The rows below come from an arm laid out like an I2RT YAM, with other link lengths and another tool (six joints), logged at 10 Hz.
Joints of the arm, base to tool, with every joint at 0 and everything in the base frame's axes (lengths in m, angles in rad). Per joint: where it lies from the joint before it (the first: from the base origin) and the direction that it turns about. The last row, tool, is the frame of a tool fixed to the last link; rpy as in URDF.
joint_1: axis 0 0 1 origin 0 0 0.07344
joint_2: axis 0 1 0 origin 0.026 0.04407 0.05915
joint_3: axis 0 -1 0 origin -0.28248 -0.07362 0
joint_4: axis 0 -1 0 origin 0.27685 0.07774 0.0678
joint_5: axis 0 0 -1 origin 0.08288 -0.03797 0.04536
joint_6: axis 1 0 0 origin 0.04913 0 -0.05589
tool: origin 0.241 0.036 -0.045 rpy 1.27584 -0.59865 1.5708
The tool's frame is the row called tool.
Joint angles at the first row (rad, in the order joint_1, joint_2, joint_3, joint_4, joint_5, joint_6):
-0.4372, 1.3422, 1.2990, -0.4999, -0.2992, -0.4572
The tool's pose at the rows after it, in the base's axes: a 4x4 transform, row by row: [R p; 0 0 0 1], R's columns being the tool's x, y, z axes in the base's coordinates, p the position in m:
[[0.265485 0.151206 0.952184 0.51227], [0.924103 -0.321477 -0.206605 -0.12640], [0.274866 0.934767 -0.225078 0.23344], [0 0 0 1]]
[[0.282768 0.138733 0.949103 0.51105], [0.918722 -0.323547 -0.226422 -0.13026], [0.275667 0.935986 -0.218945 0.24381], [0 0 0 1]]
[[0.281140 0.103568 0.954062 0.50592], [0.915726 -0.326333 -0.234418 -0.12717], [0.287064 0.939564 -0.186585 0.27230], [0 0 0 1]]
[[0.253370 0.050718 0.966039 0.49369], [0.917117 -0.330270 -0.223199 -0.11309], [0.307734 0.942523 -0.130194 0.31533], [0 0 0 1]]
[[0.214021 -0.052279 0.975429 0.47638], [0.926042 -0.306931 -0.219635 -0.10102], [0.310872 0.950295 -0.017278 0.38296], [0 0 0 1]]
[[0.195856 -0.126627 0.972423 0.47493], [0.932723 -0.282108 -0.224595 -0.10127], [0.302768 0.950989 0.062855 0.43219], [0 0 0 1]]
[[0.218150 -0.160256 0.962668 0.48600], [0.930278 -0.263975 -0.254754 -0.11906], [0.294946 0.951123 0.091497 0.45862], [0 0 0 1]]
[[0.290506 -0.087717 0.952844 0.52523], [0.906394 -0.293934 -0.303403 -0.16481], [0.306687 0.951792 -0.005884 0.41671], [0 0 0 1]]
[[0.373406 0.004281 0.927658 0.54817], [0.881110 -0.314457 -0.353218 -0.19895], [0.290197 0.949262 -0.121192 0.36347], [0 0 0 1]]
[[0.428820 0.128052 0.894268 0.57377], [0.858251 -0.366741 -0.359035 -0.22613], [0.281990 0.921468 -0.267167 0.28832], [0 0 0 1]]
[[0.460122 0.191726 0.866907 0.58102], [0.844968 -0.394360 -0.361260 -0.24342], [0.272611 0.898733 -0.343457 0.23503], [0 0 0 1]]
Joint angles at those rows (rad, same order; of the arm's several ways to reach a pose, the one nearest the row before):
-0.4372, 1.3514, 1.3375, -0.5169, -0.2762, -0.4372
-0.4372, 1.3484, 1.3652, -0.5383, -0.2592, -0.4249
-0.4387, 1.3194, 1.4096, -0.5767, -0.2607, -0.4065
-0.4387, 1.2611, 1.4617, -0.6288, -0.2837, -0.3835
-0.4448, 1.1861, 1.5399, -0.6657, -0.3036, -0.3636
-0.4479, 1.1917, 1.6395, -0.6765, -0.3037, -0.3528
-0.4601, 1.2621, 1.7558, -0.6917, -0.2839, -0.3497
-0.4954, 1.4412, 1.8450, -0.7010, -0.2685, -0.3543
-0.4985, 1.5856, 1.9157, -0.7423, -0.2088, -0.3681
-0.5093, 1.7775, 2.0079, -0.7930, -0.1933, -0.3819
-0.5246, 1.8621, 1.9942, -0.7763, -0.1887, -0.3942

